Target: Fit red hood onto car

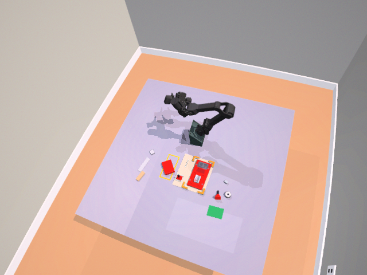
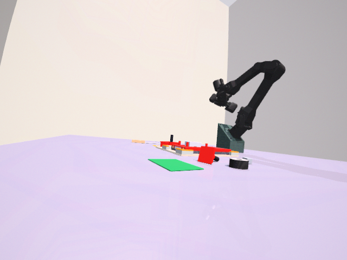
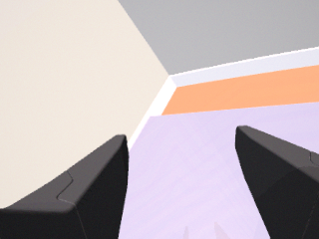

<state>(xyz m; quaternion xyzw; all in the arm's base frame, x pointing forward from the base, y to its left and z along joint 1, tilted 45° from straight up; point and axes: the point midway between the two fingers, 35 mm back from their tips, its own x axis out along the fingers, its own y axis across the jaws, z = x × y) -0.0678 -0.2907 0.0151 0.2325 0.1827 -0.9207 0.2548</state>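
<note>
Now: gripper tip 430 mm short of the red hood, 280 mm above it and 100 mm to the right of it. Also, from my gripper tip: grey engine block: 450 mm ahead, 330 mm to the left, 270 mm below; tan wooden block: 570 mm ahead, 280 mm below, 60 mm to the right; grey bar: 480 mm ahead, 290 mm below, 80 mm to the right.
</note>
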